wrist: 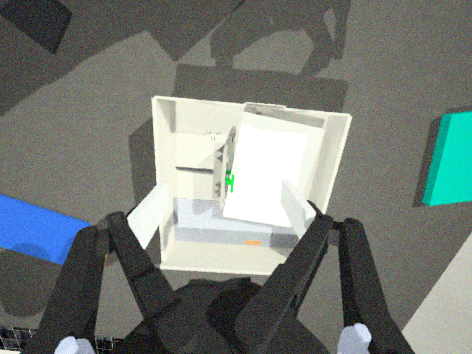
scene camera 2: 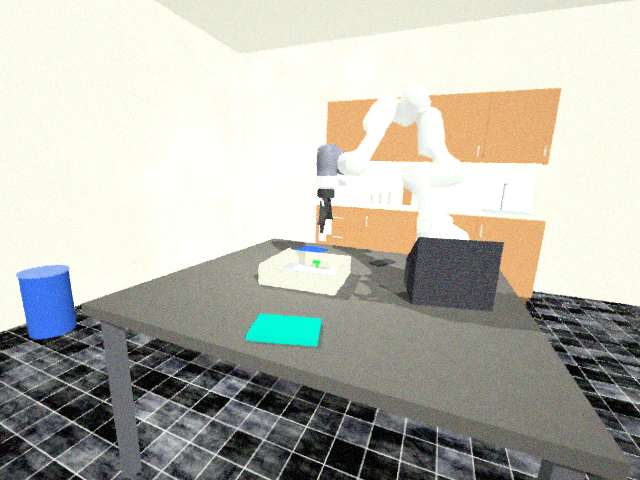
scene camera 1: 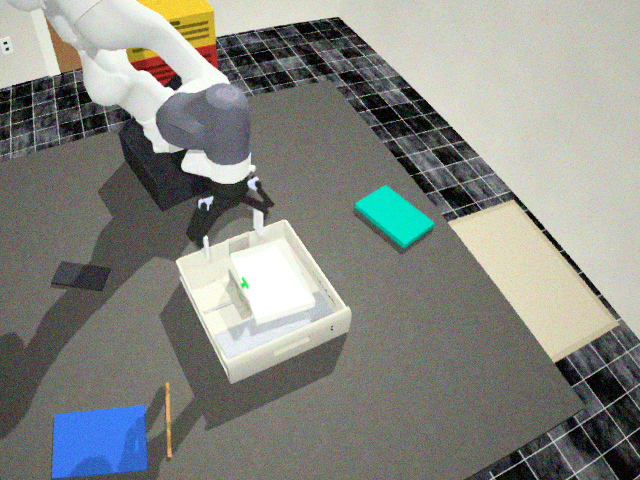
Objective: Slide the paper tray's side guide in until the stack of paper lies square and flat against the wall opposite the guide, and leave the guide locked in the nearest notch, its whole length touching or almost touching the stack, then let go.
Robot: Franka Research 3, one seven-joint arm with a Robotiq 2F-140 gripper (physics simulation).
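The cream paper tray (scene camera 1: 248, 365) (scene camera 2: 299, 279) (wrist: 225, 257) stands on the table. The white paper stack (scene camera 1: 279, 281) (wrist: 270, 170) lies askew inside it, with a gap to the right-hand wall in the wrist view that widens toward the bottom. The side guide (scene camera 1: 238, 291) (wrist: 218, 172) stands upright left of the stack, close to its left edge. Its green lever (scene camera 1: 244, 283) (scene camera 2: 316, 263) (wrist: 230, 181) faces the stack. My gripper (scene camera 1: 232, 235) (scene camera 2: 323, 235) (wrist: 225, 192) is open and empty, above the tray. In the wrist view, its right fingertip covers part of the stack's lower right.
A teal block (scene camera 1: 393, 215) (scene camera 2: 285, 329) (wrist: 452, 160) lies off the tray's right side in the wrist view. A blue sheet (scene camera 1: 99, 441) (scene camera 2: 311, 249) (wrist: 37, 227), an orange stick (scene camera 1: 168, 419) and a dark flat pad (scene camera 1: 81, 275) (scene camera 2: 381, 262) also lie on the table.
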